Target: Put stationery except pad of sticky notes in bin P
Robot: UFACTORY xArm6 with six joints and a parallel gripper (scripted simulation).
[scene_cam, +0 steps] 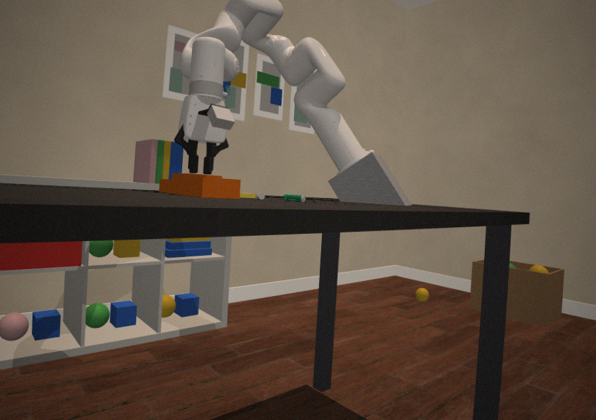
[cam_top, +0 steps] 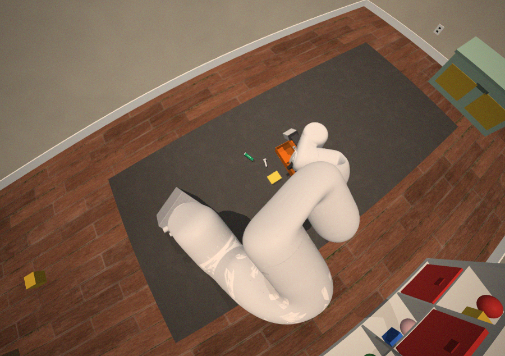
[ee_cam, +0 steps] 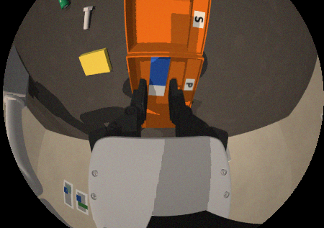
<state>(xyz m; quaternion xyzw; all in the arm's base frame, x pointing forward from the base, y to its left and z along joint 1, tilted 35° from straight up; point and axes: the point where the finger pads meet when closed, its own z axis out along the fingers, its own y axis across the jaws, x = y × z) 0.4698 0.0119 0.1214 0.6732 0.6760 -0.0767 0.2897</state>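
My gripper is now 4 cm above the eraser. The rest, counted from my hand: sticky notes pad 10 cm behind, 6 cm below, 3 cm to the left; orange bin 5 cm below, 1 cm ahead; white item 5 cm below.
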